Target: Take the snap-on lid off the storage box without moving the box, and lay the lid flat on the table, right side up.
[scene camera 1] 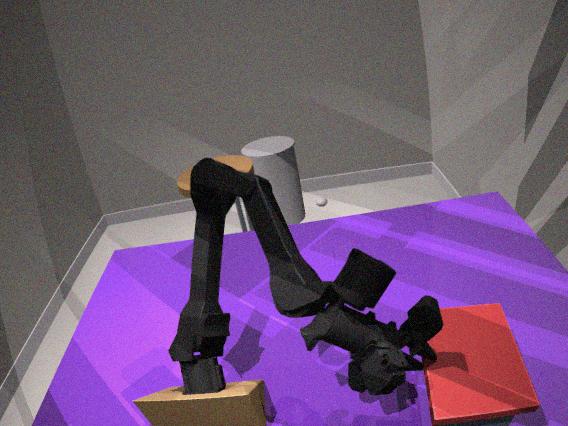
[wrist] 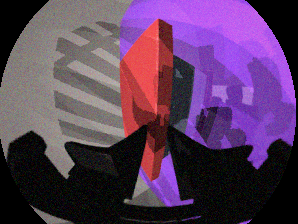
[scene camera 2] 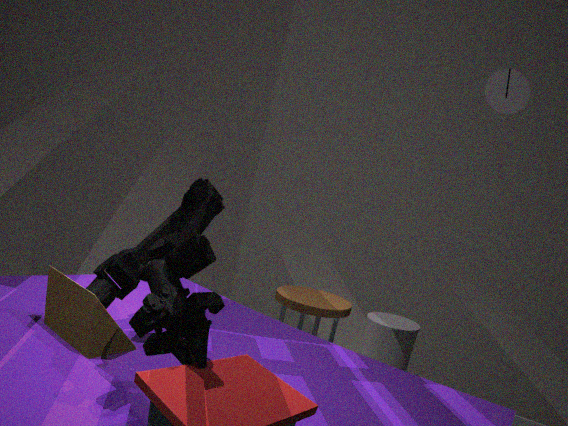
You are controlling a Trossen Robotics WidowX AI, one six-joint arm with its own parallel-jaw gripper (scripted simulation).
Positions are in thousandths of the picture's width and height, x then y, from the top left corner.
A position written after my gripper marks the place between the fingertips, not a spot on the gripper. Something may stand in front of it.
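My gripper (scene camera 1: 756, 851) is there for me to see, and it also appears in the wrist view (wrist: 529, 574) and in scene camera 2 (scene camera 2: 351, 872). I see a lid (scene camera 1: 844, 865) too, and the lid is visible again in the wrist view (wrist: 492, 337).
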